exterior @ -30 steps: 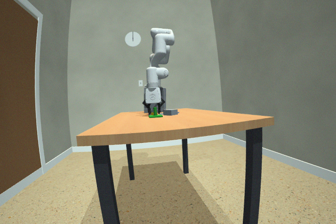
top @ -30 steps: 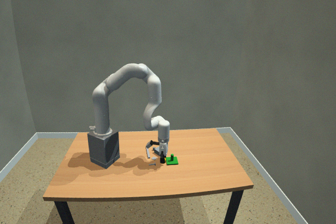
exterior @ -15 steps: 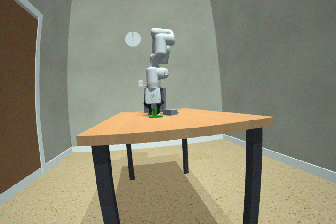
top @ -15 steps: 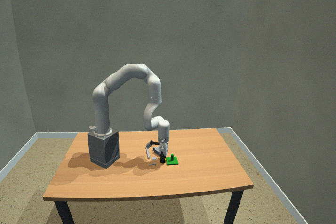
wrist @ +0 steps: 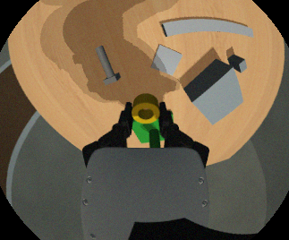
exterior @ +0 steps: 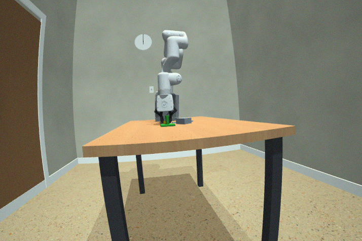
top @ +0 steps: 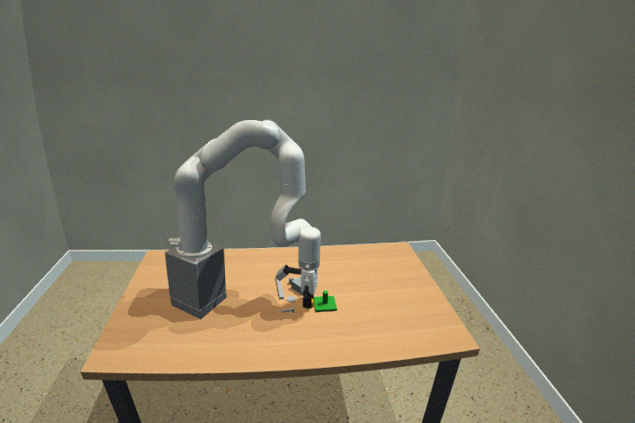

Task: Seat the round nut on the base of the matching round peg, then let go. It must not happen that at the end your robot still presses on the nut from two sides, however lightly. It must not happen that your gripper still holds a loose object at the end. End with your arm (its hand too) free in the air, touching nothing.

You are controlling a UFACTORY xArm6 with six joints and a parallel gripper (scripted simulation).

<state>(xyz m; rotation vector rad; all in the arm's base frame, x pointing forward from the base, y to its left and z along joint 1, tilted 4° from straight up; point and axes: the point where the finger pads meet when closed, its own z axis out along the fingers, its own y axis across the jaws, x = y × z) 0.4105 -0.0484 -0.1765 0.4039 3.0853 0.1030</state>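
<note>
My hand is 7 cm past the bolt-like piece, 3 cm to the left of it and 2 cm above it. Round my hand: grey block 11 cm to the left, 1 cm below, 1 cm behind; then small square piece 6 cm behind, 4 cm to the left, 3 cm below; then long bar 12 cm to the left, 10 cm behind, 3 cm below.
</note>
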